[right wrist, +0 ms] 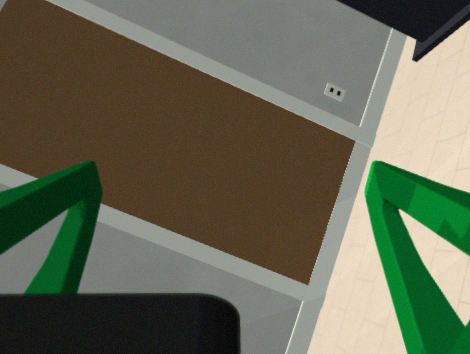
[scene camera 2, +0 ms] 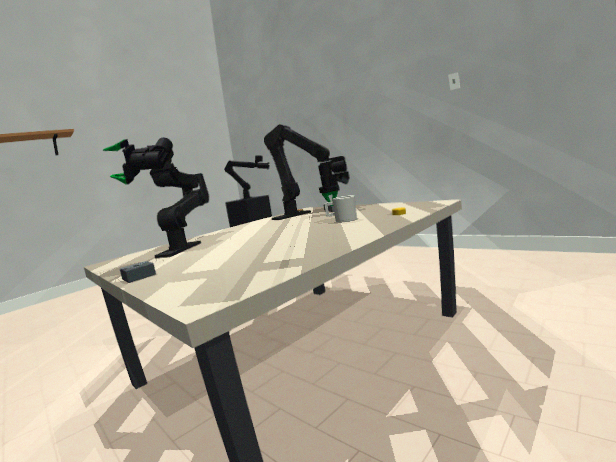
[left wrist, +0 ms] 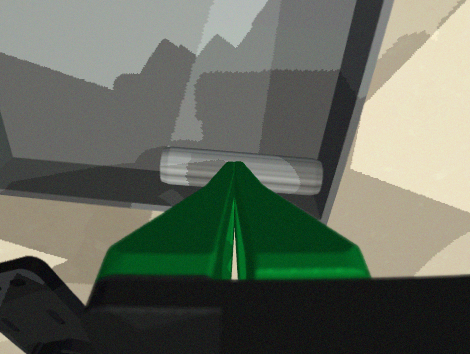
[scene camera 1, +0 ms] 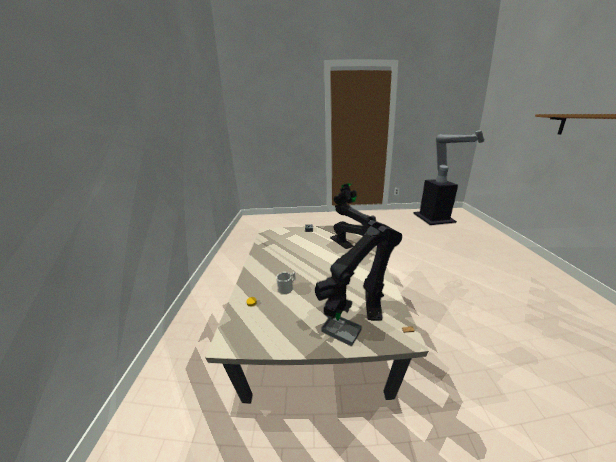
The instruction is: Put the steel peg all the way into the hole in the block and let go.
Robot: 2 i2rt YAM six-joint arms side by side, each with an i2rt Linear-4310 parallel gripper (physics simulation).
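Places are measured from the left arm's base along level axes (x right, y ahead, z up), in centimetres.
Pixels of known places: left gripper, fingertip midpoint: [left wrist: 234, 175] [scene camera 1: 338, 319]; right gripper, fingertip midpoint: [right wrist: 233, 176] [scene camera 2: 107, 163] [scene camera 1: 353, 189]; left arm's base at its link origin: [scene camera 2: 291, 216] [left wrist: 84, 351] [scene camera 1: 373, 304]; right arm's base at its link origin: [scene camera 2: 179, 250] [scene camera 1: 341, 242].
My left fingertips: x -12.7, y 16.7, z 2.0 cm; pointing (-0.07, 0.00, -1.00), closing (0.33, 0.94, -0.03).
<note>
Ahead of a thing's pixels: the offset from my left fingertips to its top centre. "*": to the spot under its first point. Level surfaces: height alone.
The steel peg {dx +0.4, dy +0.1, dz +0.0 cm} [left wrist: 285, 175] lies on its side in the dark tray {dx -4.4, dy -1.7, dz +0.8 cm} [left wrist: 345, 85] [scene camera 1: 337, 337], along one wall near a corner. My left gripper [scene camera 1: 338, 317] [scene camera 2: 330, 200] [left wrist: 234, 175] points down over the tray, shut and empty. Its fingertips overlap the peg's middle in the left wrist view; whether they touch it I cannot tell. The dark block {dx +92.5, dy +28.0, dz +1.2 cm} [scene camera 1: 309, 228] [scene camera 2: 138, 272] sits at the table's far end in scene camera 1; its hole is too small to make out. My right gripper [scene camera 1: 352, 192] [scene camera 2: 107, 163] [right wrist: 233, 176] is open and empty, raised and pointing away from the table.
A grey mug {* dx +15.7, dy +28.2, dz +4.6 cm} [scene camera 1: 284, 284] [scene camera 2: 346, 209] stands on the table {dz -2.0 cm} [scene camera 1: 285, 345], near a yellow object {dx +6.7, dy +43.9, dz -0.1 cm} [scene camera 1: 251, 301] [scene camera 2: 398, 211]. A small orange-brown piece {dx -1.8, dy -30.7, dz -1.2 cm} [scene camera 1: 408, 329] lies at the right edge in scene camera 1. Another robot arm stands on a black pedestal [scene camera 1: 437, 201] [scene camera 2: 250, 210] beyond the table.
</note>
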